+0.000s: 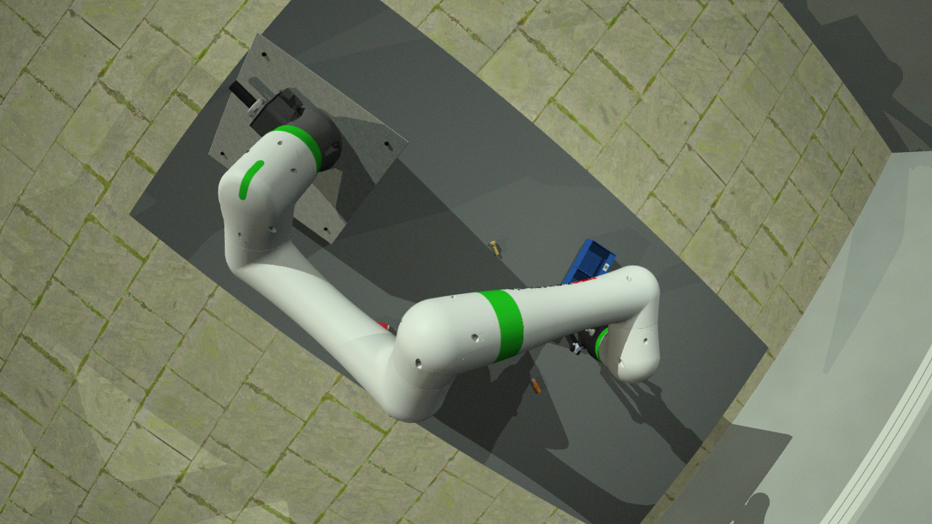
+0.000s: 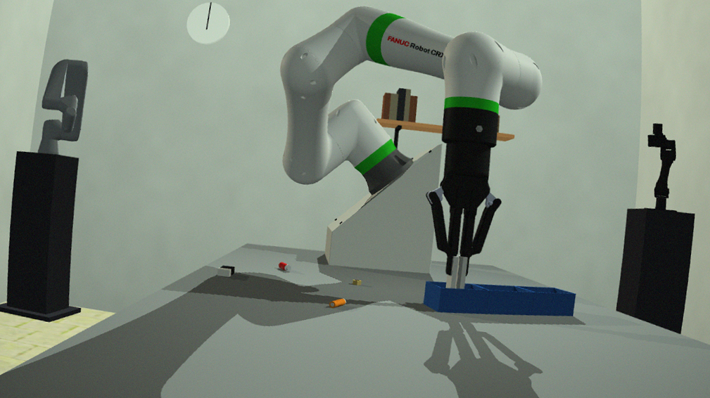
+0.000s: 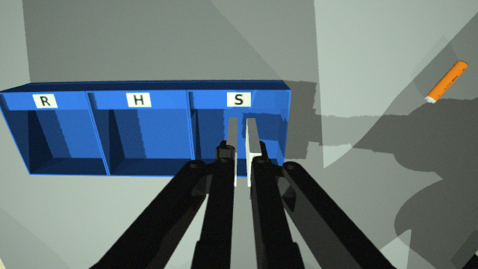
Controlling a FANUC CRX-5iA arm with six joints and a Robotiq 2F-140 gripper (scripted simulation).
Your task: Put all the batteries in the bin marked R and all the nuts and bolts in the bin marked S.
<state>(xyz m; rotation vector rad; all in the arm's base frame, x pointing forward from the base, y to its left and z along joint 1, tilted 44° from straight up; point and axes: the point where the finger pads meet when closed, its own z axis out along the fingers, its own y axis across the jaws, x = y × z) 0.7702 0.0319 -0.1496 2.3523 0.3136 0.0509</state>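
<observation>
The blue three-compartment bin is 2 cm behind my hand, 8 cm to the left of it and 4 cm below it. From my hand the other things lie so: orange battery (9 cm ahead, 18 cm to the right, 5 cm below); then yellow bolt (26 cm behind, 1 cm to the left, 5 cm below); then brass nut (22 cm behind, 17 cm to the right, 5 cm below).
</observation>
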